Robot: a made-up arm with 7 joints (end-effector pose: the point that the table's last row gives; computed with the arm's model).
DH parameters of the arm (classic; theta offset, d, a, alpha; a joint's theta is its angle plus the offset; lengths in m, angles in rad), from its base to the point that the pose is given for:
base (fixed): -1.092 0 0.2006 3.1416
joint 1: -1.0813 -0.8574 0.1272 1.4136
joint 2: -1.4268 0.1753 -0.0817 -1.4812
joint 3: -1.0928 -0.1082 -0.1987 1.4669
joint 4: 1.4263 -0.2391 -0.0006 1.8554
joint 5: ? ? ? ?
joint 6: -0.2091 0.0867 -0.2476 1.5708
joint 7: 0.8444 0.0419 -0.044 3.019
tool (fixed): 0.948 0.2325 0 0
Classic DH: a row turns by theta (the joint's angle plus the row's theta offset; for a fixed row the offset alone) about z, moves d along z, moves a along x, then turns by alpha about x.
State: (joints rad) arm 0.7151 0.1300 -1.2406 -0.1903 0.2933 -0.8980 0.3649
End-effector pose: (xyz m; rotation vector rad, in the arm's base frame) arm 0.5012 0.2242 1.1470 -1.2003 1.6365 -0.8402
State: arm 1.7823 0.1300 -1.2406 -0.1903 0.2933 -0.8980 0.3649
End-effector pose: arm 0.6420 -0.3420 1.1470 -0.2256 2.2659 -1.4523
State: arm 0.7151 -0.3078 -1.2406 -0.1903 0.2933 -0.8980 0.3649
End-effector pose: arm 0.3808 0.3159 1.0750 -1.2315 1.2360 -1.1874
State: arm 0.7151 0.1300 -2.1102 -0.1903 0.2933 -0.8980 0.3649
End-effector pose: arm 0.4870 0.4060 0.7186 -2.1753 1.6035 -0.9894
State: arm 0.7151 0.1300 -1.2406 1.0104 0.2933 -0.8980 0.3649
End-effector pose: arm 0.5977 0.0685 1.2029 -0.5287 1.2353 -2.1064
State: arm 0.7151 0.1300 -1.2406 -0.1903 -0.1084 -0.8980 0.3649
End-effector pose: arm 0.4154 0.2591 1.1991 -1.1266 1.2127 -0.9177
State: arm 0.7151 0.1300 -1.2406 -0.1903 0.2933 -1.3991 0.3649
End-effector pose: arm 0.5780 0.1290 1.0601 -1.1198 2.1153 -1.0828
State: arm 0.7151 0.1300 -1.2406 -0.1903 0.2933 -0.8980 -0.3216
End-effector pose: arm 0.5054 0.2513 1.1693 -0.6175 1.8708 -0.3203
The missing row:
joint 5: -0.2705 0.0916 -0.0029 2.5076
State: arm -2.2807 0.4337 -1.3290 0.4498 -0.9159 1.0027 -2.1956
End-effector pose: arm 0.1193 -0.2528 0.9308 1.1224 1.7205 -0.3674
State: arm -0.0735 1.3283 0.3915 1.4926 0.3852 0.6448 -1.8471
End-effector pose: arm 0.4540 -0.1647 1.0979 0.7662 1.4221 0.3490
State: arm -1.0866 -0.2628 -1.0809 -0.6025 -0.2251 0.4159 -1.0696
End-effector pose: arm -0.0675 -0.4988 1.0929 1.3679 1.0929 -2.5117
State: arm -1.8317 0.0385 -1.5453 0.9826 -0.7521 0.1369 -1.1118
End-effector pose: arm -0.2115 -0.3796 0.6808 -1.2155 -2.0538 1.1479
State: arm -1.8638 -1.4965 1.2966 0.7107 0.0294 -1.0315 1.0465
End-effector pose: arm 0.3096 0.3333 0.8303 -0.5177 0.9298 1.9189
